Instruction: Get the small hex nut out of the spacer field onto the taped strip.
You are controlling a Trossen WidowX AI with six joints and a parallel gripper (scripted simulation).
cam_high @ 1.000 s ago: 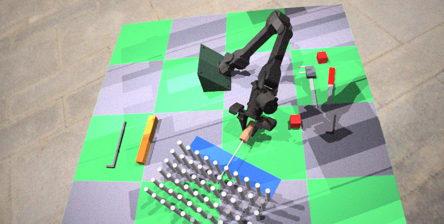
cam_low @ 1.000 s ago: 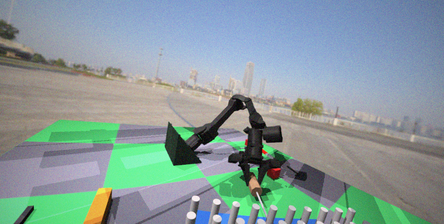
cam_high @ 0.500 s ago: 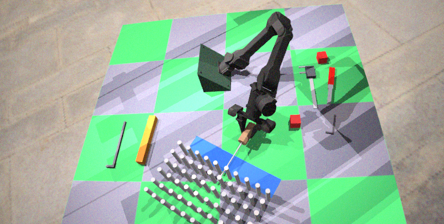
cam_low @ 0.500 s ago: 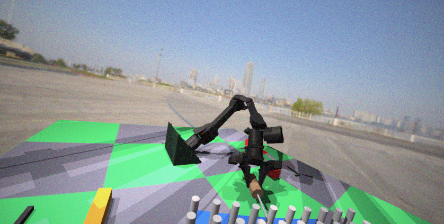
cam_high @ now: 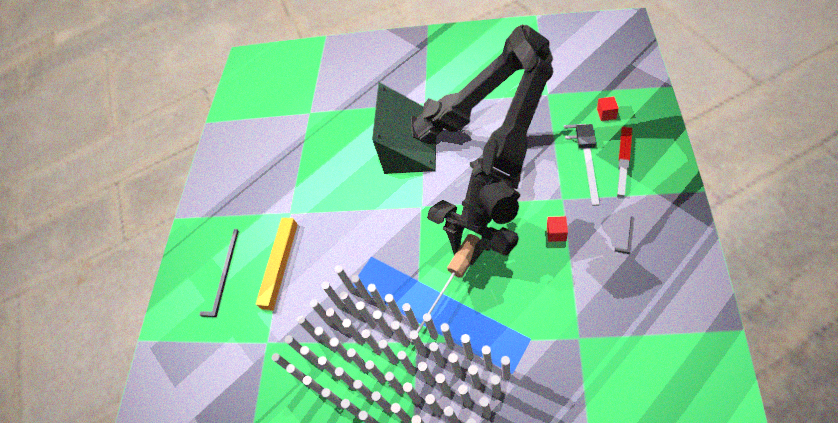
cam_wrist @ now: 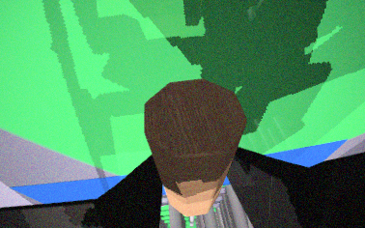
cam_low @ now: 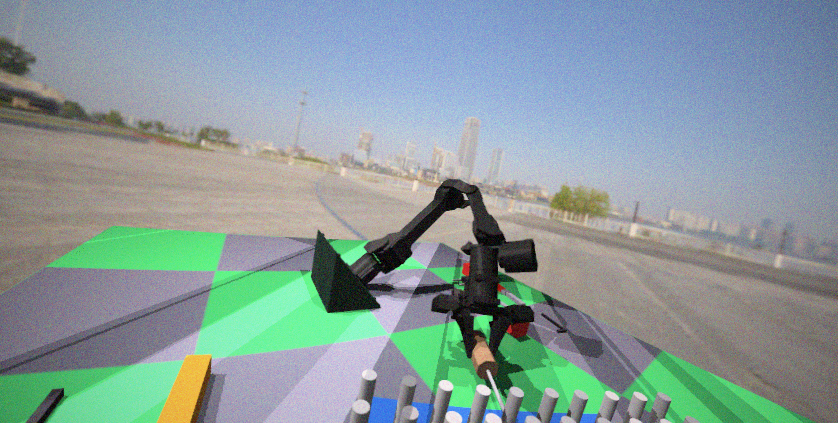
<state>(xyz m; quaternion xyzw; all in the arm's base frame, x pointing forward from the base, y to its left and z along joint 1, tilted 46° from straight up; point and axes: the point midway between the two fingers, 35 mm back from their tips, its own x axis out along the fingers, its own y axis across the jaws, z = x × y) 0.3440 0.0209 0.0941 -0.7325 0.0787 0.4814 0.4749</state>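
Right now the blue taped strip is 100 mm ahead of my gripper tip, 70 mm to the right of it and 30 mm below it. Also, from my gripper tip: red-handled tool (210 mm behind, 400 mm to the left, 20 mm below); then orange bar (50 mm behind, 430 mm to the right, 10 mm below); then wooden-handled wire tool (80 mm ahead, 60 mm to the right).
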